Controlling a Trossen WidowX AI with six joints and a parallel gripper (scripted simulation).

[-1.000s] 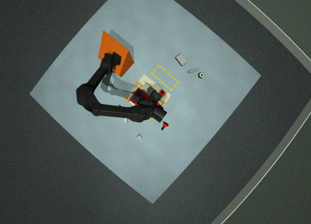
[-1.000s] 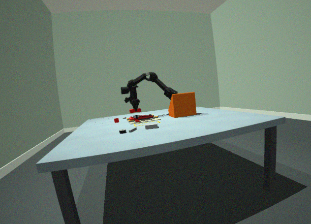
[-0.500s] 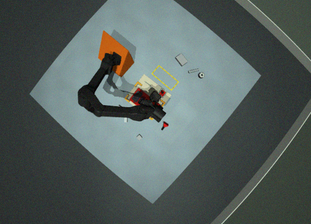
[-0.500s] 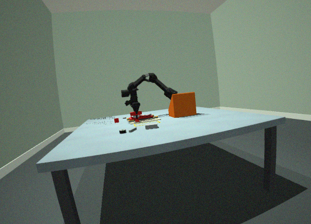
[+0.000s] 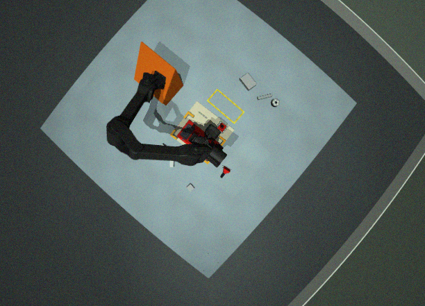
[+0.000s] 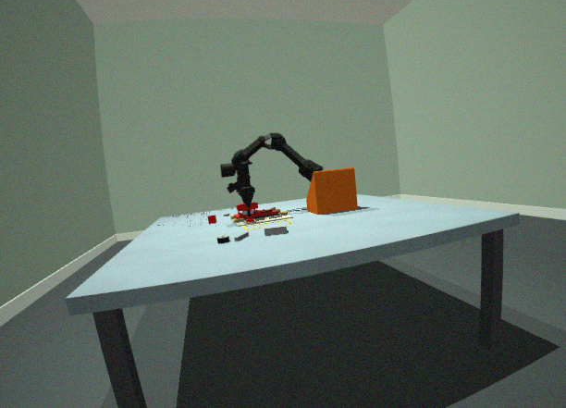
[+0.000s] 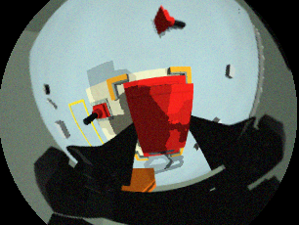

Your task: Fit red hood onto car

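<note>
Now: the grey engine block 3 cm below my gripper tip. From my gripper tip the other things lie so: hood: 1 cm above; wheel: 40 cm to the left, 18 cm ahead, 5 cm below; grey rod: 39 cm to the left, 11 cm ahead, 5 cm below.
</note>
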